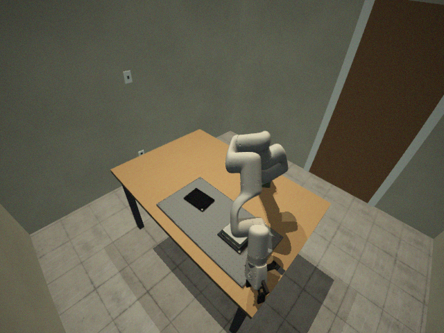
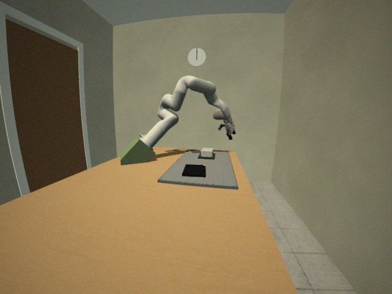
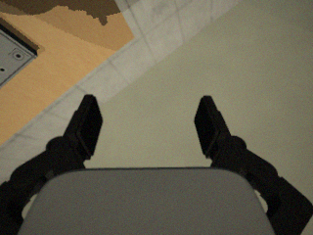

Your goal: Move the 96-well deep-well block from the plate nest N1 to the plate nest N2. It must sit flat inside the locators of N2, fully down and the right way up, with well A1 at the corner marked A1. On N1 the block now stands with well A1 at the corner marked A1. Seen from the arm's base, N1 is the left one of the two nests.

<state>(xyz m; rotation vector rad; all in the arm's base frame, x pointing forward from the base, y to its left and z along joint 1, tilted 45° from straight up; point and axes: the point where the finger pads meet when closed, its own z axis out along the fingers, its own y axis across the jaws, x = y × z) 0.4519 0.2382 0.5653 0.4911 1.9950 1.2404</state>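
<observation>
Right now the 96-well deep-well block is 290 mm to the right of my hand, 180 mm behind it and 100 mm below it.
</observation>
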